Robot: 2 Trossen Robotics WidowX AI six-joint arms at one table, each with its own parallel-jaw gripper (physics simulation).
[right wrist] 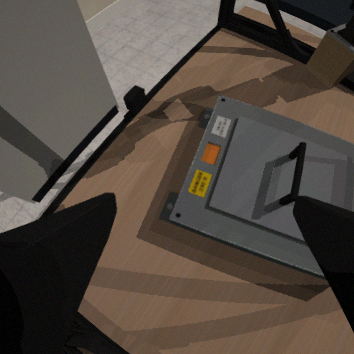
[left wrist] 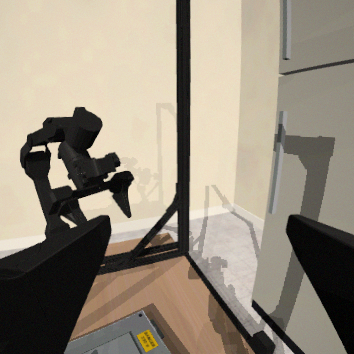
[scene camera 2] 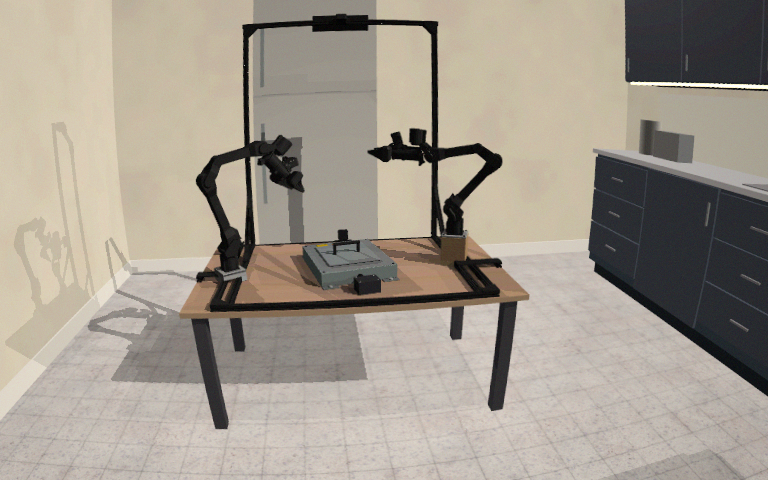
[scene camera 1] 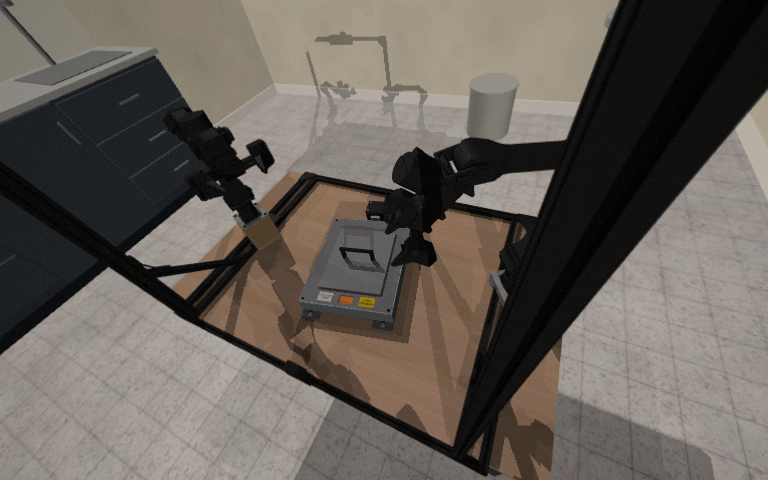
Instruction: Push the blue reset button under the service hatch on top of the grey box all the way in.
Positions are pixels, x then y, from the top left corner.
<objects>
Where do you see a service hatch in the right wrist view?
265,168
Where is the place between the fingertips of my right gripper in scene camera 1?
389,248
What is my left gripper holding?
Nothing.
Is my right gripper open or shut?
Open.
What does my right gripper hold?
Nothing.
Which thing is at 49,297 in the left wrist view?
My left gripper.
</objects>
